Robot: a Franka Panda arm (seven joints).
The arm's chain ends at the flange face. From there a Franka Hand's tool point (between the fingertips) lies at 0.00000 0.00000 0.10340 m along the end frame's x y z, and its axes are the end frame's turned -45 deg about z.
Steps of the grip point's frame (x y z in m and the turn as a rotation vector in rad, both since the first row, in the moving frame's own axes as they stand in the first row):
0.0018 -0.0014 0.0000 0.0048 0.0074 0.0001
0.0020 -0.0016 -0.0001 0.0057 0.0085 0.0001
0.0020 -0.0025 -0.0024 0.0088 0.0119 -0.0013
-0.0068 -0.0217 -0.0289 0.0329 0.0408 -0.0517
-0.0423 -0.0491 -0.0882 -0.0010 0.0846 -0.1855
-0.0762 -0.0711 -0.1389 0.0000 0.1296 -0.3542
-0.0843 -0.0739 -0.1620 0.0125 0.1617 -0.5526
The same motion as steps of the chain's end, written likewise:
0.0001 -0.0014 0.0000 0.0086 0.0018 0.0001
0.0001 -0.0015 -0.0001 0.0100 0.0020 0.0001
-0.0006 -0.0017 -0.0024 0.0146 0.0022 -0.0013
-0.0206 -0.0051 -0.0288 0.0521 0.0056 -0.0517
-0.0703 0.0018 -0.0878 0.0591 0.0605 -0.1855
-0.1118 0.0145 -0.1380 0.0916 0.0916 -0.3542
-0.1188 0.0223 -0.1607 0.1232 0.1055 -0.5526

